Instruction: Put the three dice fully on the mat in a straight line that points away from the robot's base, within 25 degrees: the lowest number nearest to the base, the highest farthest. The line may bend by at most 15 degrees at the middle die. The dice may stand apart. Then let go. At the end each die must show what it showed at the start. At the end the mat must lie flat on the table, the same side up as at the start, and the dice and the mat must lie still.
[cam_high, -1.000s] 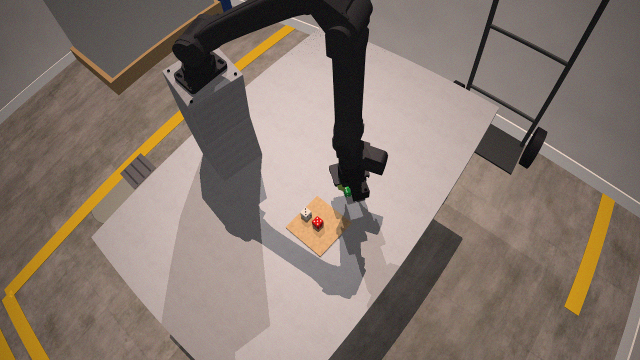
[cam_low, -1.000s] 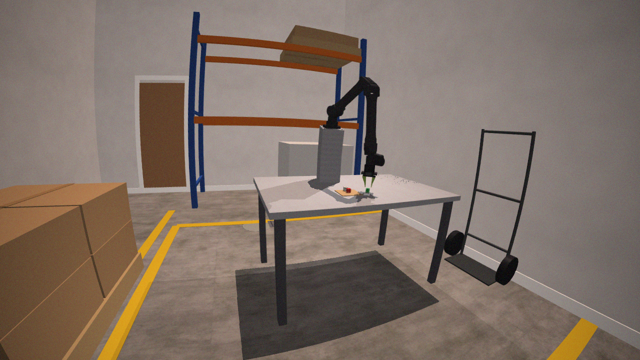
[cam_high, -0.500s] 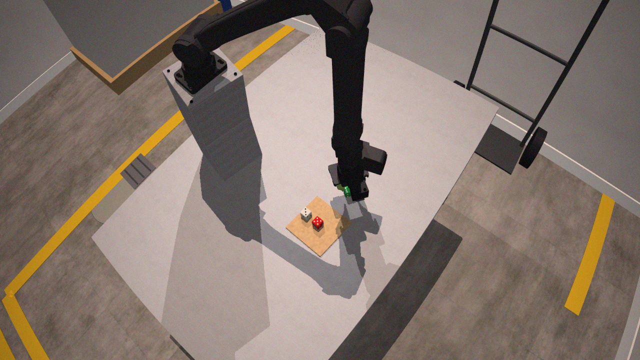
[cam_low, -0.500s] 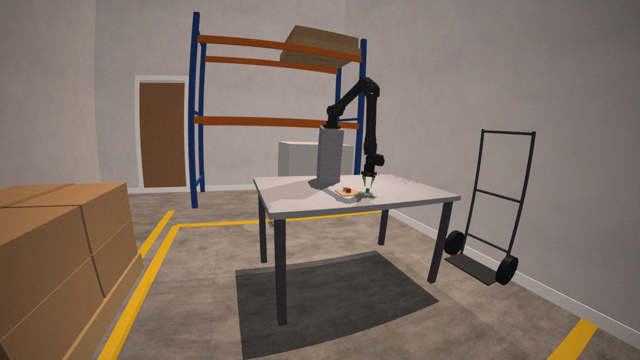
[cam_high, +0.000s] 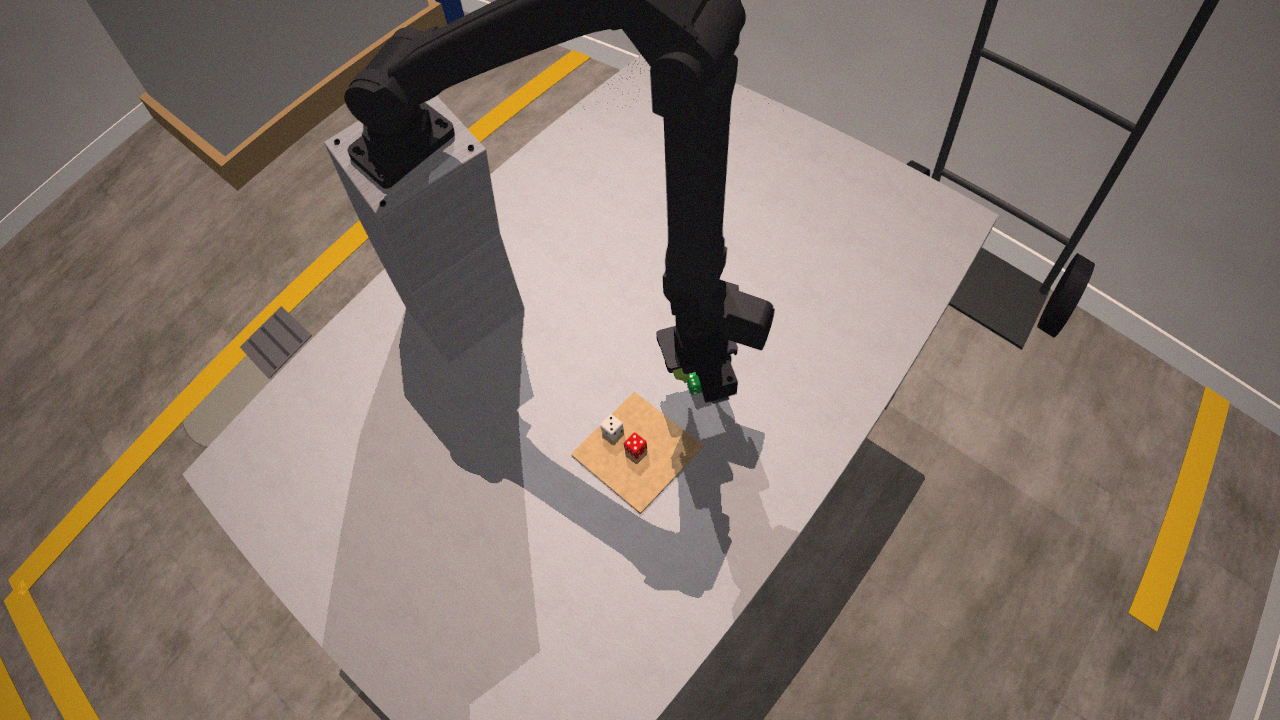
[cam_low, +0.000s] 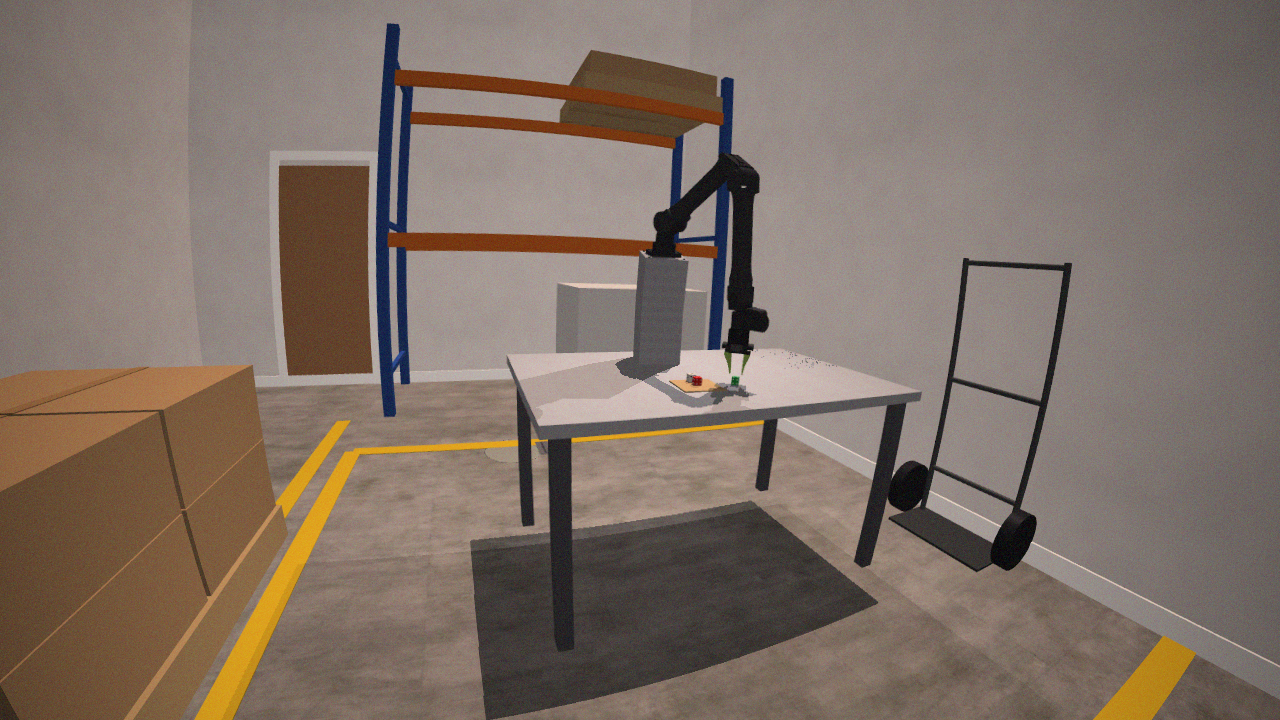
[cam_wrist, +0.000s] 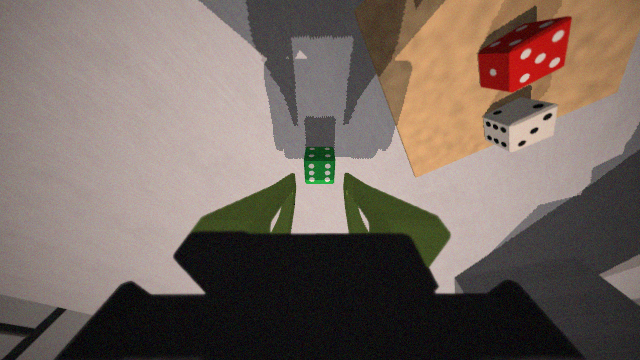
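Right now my hand is 30 mm above the green die. From my hand the other things lie so: red die (140 mm to the right, 30 mm below); then tan mat (140 mm to the right, 40 mm below); then white die (140 mm to the right, 50 mm behind, 30 mm below).
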